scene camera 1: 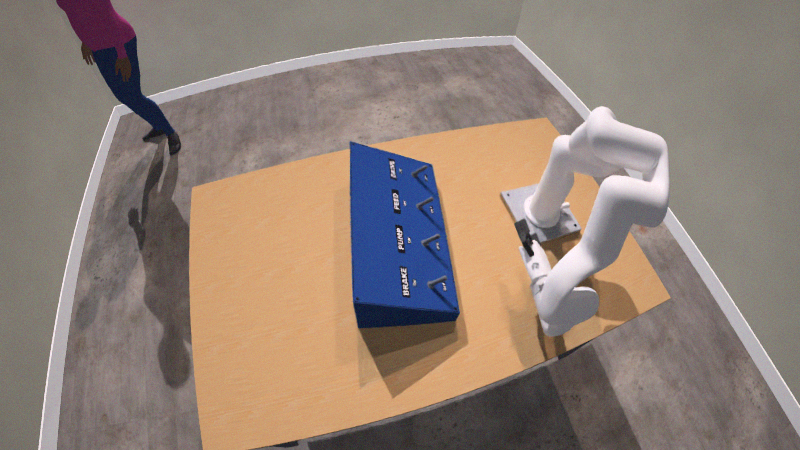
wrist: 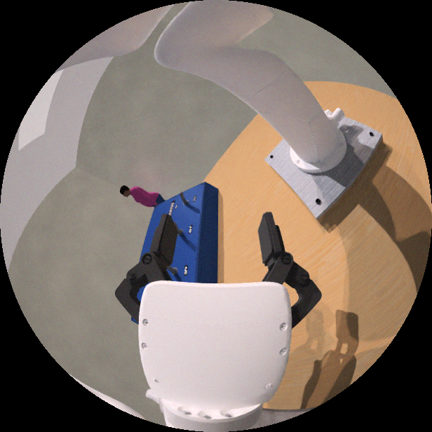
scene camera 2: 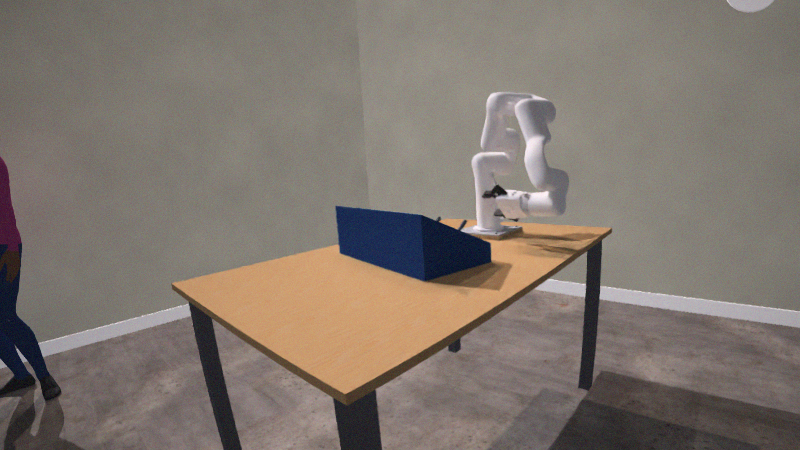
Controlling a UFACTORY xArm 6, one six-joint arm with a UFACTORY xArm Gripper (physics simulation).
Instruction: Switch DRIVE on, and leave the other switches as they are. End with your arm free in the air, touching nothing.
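Frame: origin at the arm's base, x right, y back, z down, level; metres.
Where they show: gripper, fingertip midpoint: (scene camera 1: 525, 228) (scene camera 2: 489, 203); arm's base at its link origin: (scene camera 1: 541, 211) (scene camera 2: 488, 229).
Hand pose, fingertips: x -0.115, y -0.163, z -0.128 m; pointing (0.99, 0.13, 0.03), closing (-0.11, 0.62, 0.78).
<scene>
Things, the pixels of their centre, and the offset from my fingertips. Level surfaces: height alone.
- blue sloped panel at the middle of its body: (scene camera 1: 395, 231) (scene camera 2: 403, 239) dx +0.124, dy -0.320, dz +0.086 m
- DRIVE lever at the middle of its body: (scene camera 1: 420, 170) dx +0.287, dy -0.203, dz +0.037 m
- FEED lever at the middle of its body: (scene camera 1: 426, 202) dx +0.169, dy -0.223, dz +0.037 m
- PUMP lever at the middle of its body: (scene camera 1: 432, 238) dx +0.050, dy -0.243, dz +0.037 m
- BRAKE lever at the middle of its body: (scene camera 1: 438, 280) dx -0.068, dy -0.263, dz +0.037 m
- wooden table at its surface level: dz +0.149 m
A blue sloped panel (scene camera 1: 377, 223) (scene camera 2: 380, 237) (wrist: 210, 235) stands on the table with four levers in a row. The DRIVE lever (scene camera 1: 419, 172) (wrist: 185, 199) is at the far end in scene camera 1. The FEED lever (scene camera 1: 425, 202), PUMP lever (scene camera 1: 430, 240) and BRAKE lever (scene camera 1: 436, 281) follow. All four lean alike, near their OFF marks at the panel's low edge. My gripper (scene camera 1: 524, 237) (scene camera 2: 491, 204) (wrist: 216, 221) is open and empty, in the air between the panel and my arm's base, touching nothing.
My arm's base plate (scene camera 1: 570, 225) (scene camera 2: 506, 231) (wrist: 320, 204) is fixed on the wooden table (scene camera 1: 268, 335) (scene camera 2: 290, 319) (wrist: 245, 200). A person in a magenta top (scene camera 1: 103, 25) (scene camera 2: 4, 207) (wrist: 143, 196) stands on the floor beyond the table. Walls stand behind.
</scene>
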